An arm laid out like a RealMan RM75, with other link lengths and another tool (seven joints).
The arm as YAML. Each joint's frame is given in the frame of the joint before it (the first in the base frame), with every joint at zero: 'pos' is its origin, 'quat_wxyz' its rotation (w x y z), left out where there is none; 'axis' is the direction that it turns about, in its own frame. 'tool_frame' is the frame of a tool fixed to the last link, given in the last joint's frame.
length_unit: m
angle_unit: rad
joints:
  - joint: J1
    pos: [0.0, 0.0, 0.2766]
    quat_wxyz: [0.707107, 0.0, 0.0, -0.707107]
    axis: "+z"
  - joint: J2
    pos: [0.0, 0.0, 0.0]
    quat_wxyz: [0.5, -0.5, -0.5, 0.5]
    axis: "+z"
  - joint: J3
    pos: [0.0, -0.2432, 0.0]
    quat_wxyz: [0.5, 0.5, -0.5, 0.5]
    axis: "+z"
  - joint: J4
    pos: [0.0, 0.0, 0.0]
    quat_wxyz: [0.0, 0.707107, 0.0, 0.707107]
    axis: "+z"
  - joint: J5
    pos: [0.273, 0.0, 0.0]
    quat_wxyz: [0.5, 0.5, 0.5, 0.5]
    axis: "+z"
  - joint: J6
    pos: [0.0, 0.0, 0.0]
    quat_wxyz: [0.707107, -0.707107, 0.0, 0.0]
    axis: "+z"
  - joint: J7
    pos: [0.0, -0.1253, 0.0]
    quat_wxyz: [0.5, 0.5, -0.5, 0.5]
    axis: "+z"
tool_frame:
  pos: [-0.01, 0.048, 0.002]
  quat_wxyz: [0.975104, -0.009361, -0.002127, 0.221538]
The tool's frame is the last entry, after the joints.
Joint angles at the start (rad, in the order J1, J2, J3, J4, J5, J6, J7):
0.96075 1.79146 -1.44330 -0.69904 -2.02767 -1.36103 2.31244
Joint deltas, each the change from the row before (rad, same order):
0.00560 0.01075 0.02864 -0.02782 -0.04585 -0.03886 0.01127
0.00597 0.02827 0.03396 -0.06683 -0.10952 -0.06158 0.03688
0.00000 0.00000 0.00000 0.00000 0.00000 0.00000 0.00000
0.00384 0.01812 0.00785 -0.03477 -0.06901 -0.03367 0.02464
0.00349 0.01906 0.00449 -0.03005 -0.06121 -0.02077 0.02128
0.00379 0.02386 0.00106 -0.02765 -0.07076 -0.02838 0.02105
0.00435 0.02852 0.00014 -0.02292 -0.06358 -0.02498 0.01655
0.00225 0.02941 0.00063 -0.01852 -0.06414 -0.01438 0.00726
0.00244 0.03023 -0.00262 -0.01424 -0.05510 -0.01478 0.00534
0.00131 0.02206 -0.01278 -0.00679 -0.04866 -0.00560 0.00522
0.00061 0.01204 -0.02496 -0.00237 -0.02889 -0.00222 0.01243
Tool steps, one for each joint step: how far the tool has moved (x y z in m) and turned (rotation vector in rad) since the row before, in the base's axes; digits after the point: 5 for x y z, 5 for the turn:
-0.00762 -0.00231 0.00106 -0.01689 -0.01654 0.01007
-0.01233 -0.00535 -0.00211 -0.01988 -0.06355 0.01661
0.00000 0.00000 0.00000 0.00000 0.00000 0.00000
-0.00457 -0.00363 -0.00349 -0.01058 -0.05152 0.00399
-0.00437 -0.00269 -0.00396 -0.00138 -0.04429 0.00596
-0.00271 -0.00423 -0.00643 -0.00867 -0.05557 0.00201
-0.00328 -0.00498 -0.00864 -0.01178 -0.04684 0.00316
-0.00196 -0.00426 -0.00859 -0.00632 -0.04460 0.00996
-0.00212 -0.00524 -0.00999 -0.01250 -0.03875 0.00855
0.00015 -0.00394 -0.00892 -0.00725 -0.04318 0.00986
0.00069 -0.00342 -0.00787 -0.00588 -0.03844 0.00531

